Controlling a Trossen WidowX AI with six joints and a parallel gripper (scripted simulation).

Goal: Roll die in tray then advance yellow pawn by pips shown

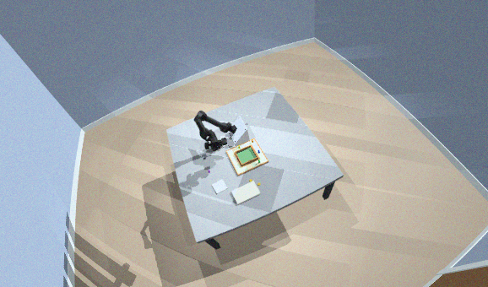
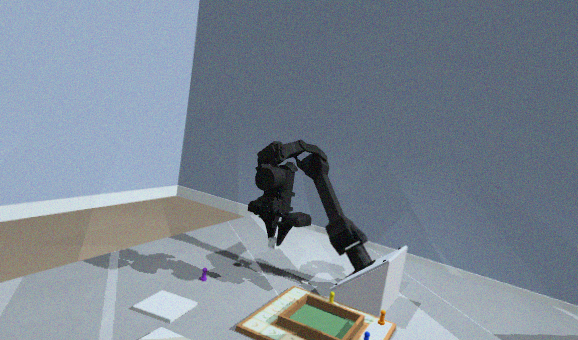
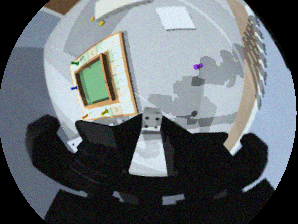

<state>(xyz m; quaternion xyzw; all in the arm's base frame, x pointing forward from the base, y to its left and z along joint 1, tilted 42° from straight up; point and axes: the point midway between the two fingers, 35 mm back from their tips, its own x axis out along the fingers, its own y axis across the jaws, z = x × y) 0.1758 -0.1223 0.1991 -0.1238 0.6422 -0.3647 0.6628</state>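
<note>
Now: gripper tip 180 mm to the right of the yellow pawn and 100 mm above it. From my gripper tip the other things lie so: dark disc 140 mm to the right, 120 mm below, 80 mm behind; purple pawn 160 mm to the right, 110 mm below, 80 mm ahead; white die right at my gripper tip.
</note>
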